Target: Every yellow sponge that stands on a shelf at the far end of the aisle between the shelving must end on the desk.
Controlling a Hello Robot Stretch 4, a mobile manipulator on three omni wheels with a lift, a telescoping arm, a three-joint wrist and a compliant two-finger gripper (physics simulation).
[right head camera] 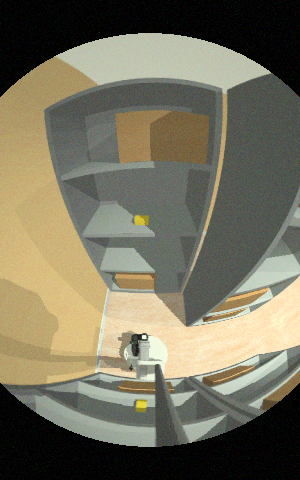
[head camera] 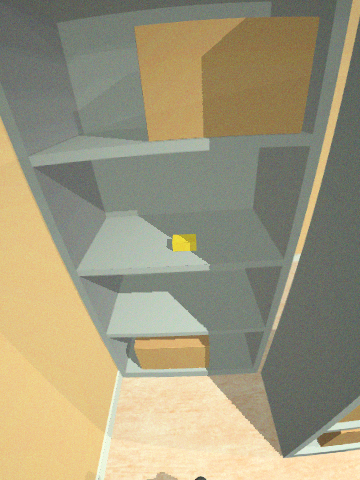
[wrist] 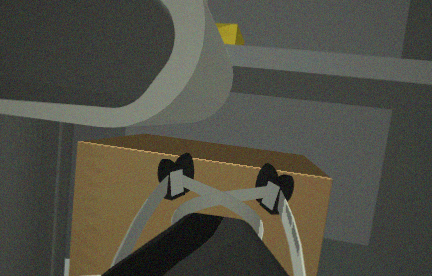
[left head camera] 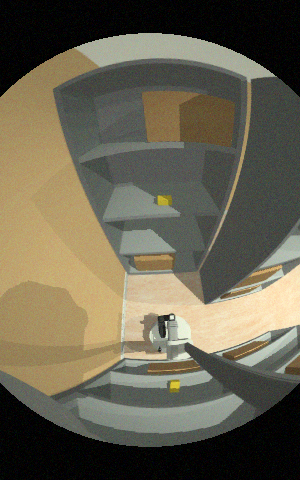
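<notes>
A yellow sponge stands on a middle shelf of the grey unit in front of the head camera, partly in shadow. A second yellow sponge stands on a low shelf of the opposite unit, seen in the left head view as a small yellow sponge and also in the right head view. A yellow sponge shows partly in the wrist view, above a box and partly hidden by a pale rounded part. My gripper is open and empty, its fingertips in front of the box. The desk does not show.
The grey shelf unit holds a large box high up and a small box at the bottom. A dark side panel borders it on the right, an orange wall on the left. A box fills the lower wrist view.
</notes>
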